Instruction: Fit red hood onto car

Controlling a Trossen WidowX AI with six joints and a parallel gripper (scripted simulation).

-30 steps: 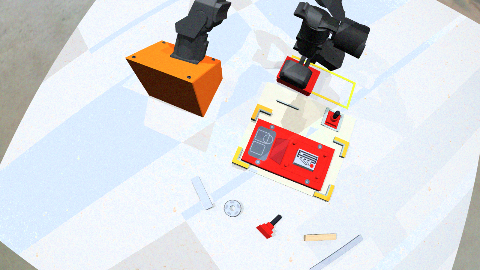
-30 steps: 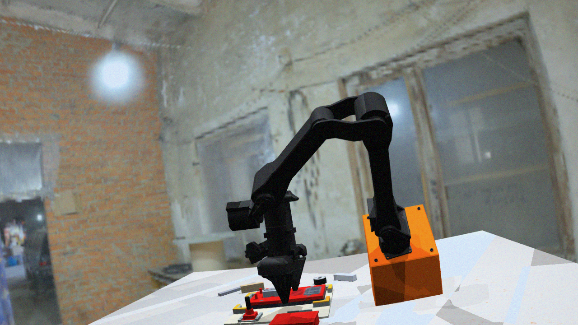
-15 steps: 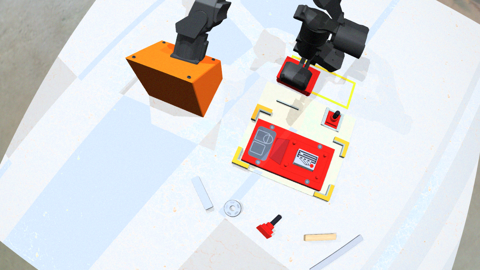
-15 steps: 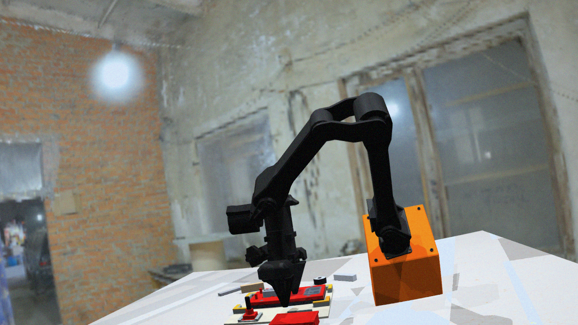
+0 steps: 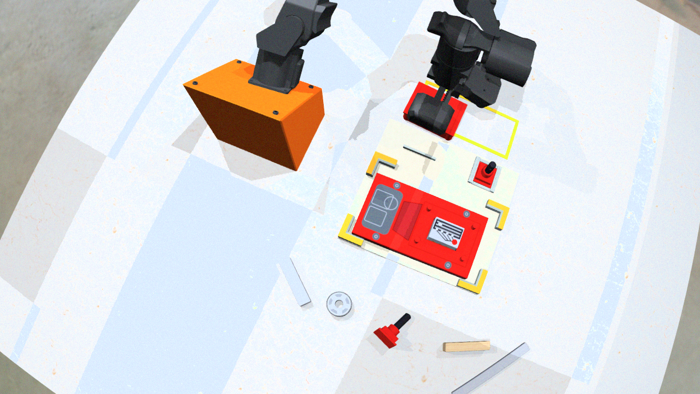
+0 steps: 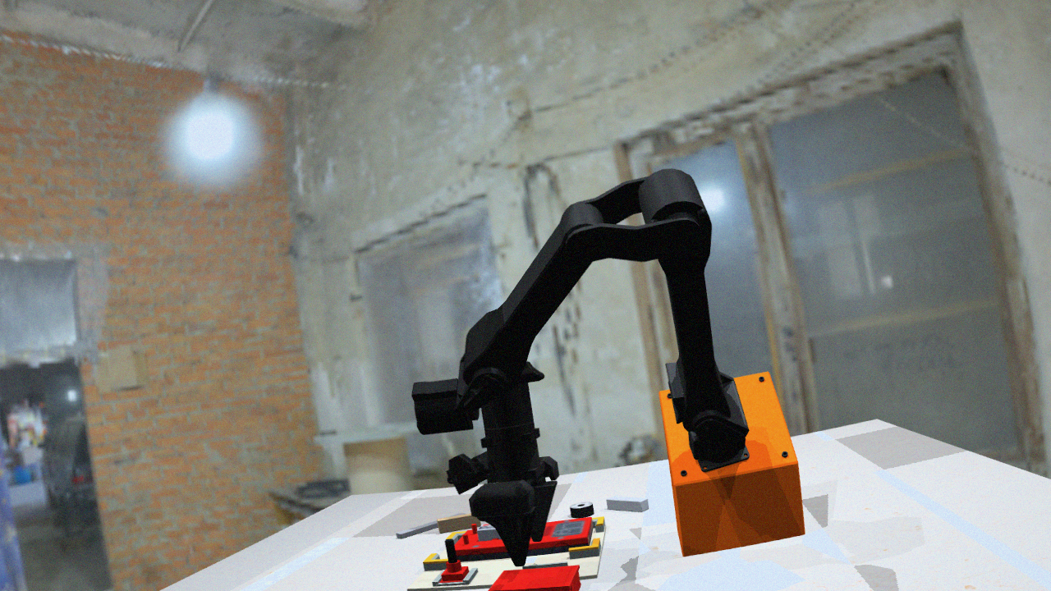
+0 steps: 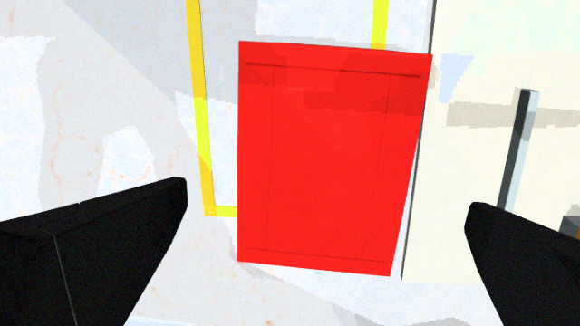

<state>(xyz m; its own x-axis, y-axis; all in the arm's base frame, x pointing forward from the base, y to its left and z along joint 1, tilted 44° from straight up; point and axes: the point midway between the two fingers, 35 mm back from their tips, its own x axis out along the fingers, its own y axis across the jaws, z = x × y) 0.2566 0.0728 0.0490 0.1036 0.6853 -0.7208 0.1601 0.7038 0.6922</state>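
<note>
Now: gripper tip 40 mm above the red hood. From my gripper tip the other things lie so: long grey strip (210 mm ahead, 410 mm to the right, 50 mm below); then wooden block (160 mm ahead, 380 mm to the right, 40 mm below).
</note>
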